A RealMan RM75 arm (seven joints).
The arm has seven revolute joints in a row. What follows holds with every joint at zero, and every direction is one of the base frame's.
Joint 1 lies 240.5 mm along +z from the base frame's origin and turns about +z.
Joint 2 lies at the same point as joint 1 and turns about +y.
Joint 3 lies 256 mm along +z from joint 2 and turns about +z.
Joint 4 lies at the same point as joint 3 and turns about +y.
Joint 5 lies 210 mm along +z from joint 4 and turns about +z.
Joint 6 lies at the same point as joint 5 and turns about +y.
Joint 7 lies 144 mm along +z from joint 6 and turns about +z.
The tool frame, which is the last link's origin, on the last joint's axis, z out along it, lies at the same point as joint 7; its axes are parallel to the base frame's.
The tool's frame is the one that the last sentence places.
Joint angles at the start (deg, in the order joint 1, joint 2, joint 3, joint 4, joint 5, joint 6, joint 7):
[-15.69 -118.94 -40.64 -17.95 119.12 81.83 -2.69]
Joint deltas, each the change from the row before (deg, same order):
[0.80 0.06 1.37 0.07 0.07 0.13 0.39]
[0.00 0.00 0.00 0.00 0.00 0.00 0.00]
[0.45 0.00 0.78 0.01 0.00 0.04 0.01]
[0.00 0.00 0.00 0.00 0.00 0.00 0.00]
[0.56 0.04 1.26 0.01 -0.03 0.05 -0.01]
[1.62 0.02 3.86 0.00 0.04 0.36 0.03]
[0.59 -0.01 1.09 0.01 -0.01 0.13 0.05]
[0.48 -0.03 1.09 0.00 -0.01 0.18 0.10]
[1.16 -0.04 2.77 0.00 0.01 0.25 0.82]
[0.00 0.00 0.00 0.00 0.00 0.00 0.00]
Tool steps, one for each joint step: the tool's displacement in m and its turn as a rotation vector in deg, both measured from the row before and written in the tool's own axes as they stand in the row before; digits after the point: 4 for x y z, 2 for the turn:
[-0.0023 0.0007 -0.0065 -0.79 -0.86 0.62]
[0.0000 0.0000 0.0000 0.00 0.00 0.00]
[-0.0014 0.0008 -0.0037 -0.42 -0.51 0.07]
[0.0000 0.0000 0.0000 0.00 0.00 0.00]
[-0.0020 0.0015 -0.0048 -0.77 -0.71 0.08]
[-0.0054 0.0064 -0.0145 -2.56 -1.93 0.12]
[-0.0018 0.0017 -0.0049 -0.60 -0.61 0.05]
[-0.0015 0.0023 -0.0042 -0.69 -0.48 0.06]
[-0.0040 0.0058 -0.0104 -1.82 -1.37 0.71]
[0.0000 0.0000 0.0000 0.00 0.00 0.00]

